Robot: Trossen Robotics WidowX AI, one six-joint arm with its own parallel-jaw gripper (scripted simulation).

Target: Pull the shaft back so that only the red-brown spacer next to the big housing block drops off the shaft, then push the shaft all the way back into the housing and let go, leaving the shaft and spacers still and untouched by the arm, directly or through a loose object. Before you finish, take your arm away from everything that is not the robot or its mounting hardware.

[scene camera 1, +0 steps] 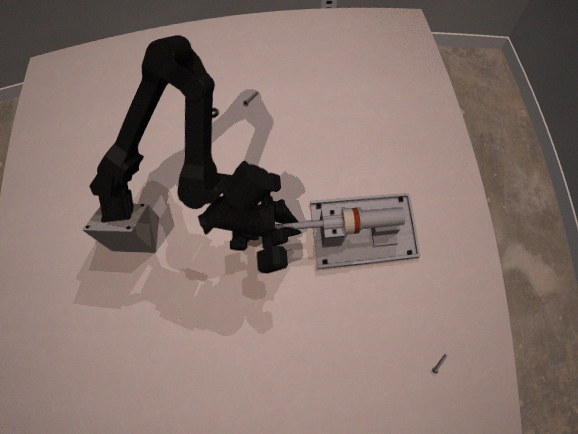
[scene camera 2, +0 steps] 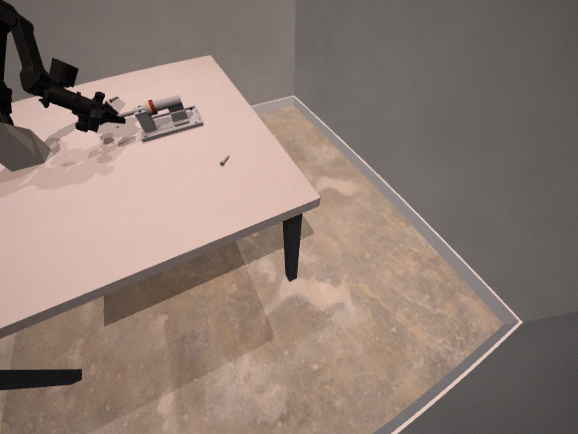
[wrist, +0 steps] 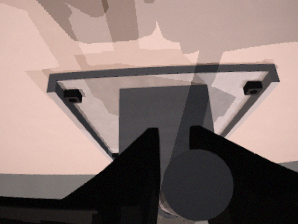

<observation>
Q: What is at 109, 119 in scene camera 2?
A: My gripper.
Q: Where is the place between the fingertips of my gripper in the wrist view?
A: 173, 137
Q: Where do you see a grey shaft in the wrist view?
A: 195, 179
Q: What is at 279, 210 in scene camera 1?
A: My gripper.
</observation>
